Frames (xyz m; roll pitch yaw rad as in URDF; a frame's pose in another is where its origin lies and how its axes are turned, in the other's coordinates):
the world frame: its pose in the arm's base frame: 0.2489 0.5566 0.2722 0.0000 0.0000 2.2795
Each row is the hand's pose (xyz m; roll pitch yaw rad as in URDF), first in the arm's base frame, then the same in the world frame.
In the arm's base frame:
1: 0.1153 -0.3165 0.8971 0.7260 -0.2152 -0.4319
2: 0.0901 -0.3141 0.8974 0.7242 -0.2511 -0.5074
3: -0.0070 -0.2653 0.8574 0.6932 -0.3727 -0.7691
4: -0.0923 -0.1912 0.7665 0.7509 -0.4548 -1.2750
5: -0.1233 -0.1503 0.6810 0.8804 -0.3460 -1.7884
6: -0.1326 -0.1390 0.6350 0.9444 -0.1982 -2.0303
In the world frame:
1: -0.5759 0.6697 0.6249 0.7260 -0.2152 -2.7114
2: -0.5577 0.6873 0.6252 0.7242 -0.2511 -2.7869
3: -0.4574 0.7292 0.5852 0.6932 -0.3727 -3.0486
4: -0.3457 0.7457 0.4943 0.7509 -0.4548 2.7287
5: -0.2944 0.7427 0.4088 0.8804 -0.3460 2.2153
6: -0.2798 0.7424 0.3628 0.9444 -0.1982 1.9734

